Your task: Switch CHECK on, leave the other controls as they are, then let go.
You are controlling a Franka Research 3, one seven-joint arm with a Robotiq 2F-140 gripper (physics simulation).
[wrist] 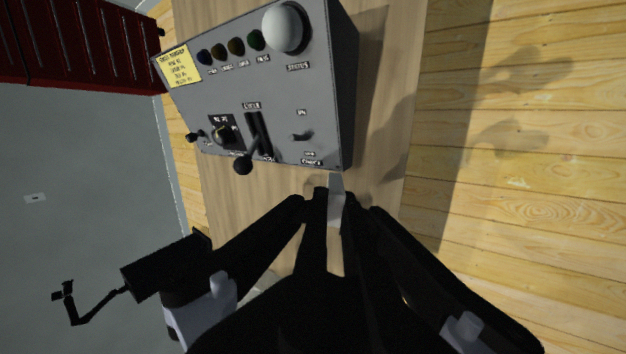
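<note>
The grey control panel (225, 92) stands on the wooden table. Its CHECK switch (301, 136) is a small dark toggle near the lower right, between the ON label (301, 112) above and a blurred label below. Which way the toggle leans is too unclear to tell. My gripper (333, 184) is shut and empty. Its tips are just below the panel's lower right edge in the view, below and right of the CHECK switch and apart from it.
The CYCLE lever's black ball (243, 165) sticks out left of the CHECK switch. Further left are the PROGRAM knob (223, 135) and the MODE toggle (192, 136). A white STATUS dome (282, 27) and several dark lamps sit higher. A red cabinet (75, 45) stands at upper left.
</note>
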